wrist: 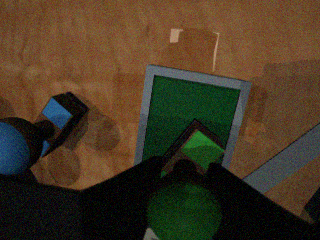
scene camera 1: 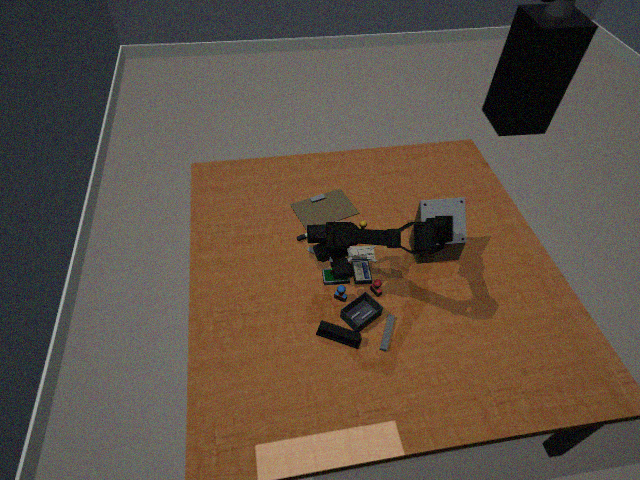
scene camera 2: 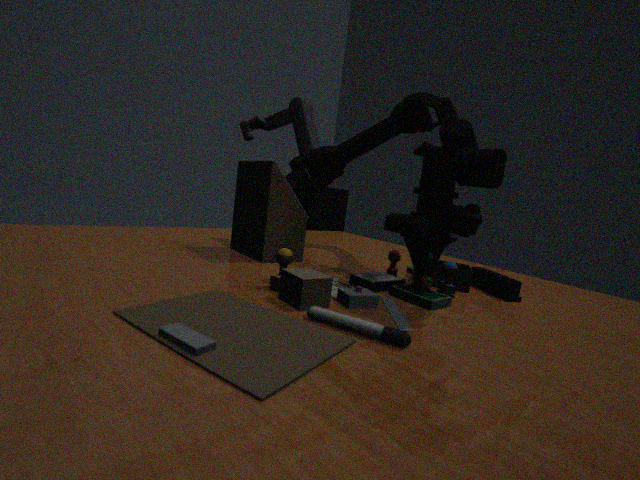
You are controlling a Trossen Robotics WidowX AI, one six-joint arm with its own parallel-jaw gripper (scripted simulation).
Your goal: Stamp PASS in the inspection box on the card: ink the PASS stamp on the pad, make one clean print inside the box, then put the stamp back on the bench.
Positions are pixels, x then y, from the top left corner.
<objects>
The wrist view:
my gripper: 184, 168
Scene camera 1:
my gripper: 336, 269
dark tray: 359, 313
brown board: 332, 206
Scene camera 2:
my gripper: 423, 276
brown board: 260, 351
</objects>
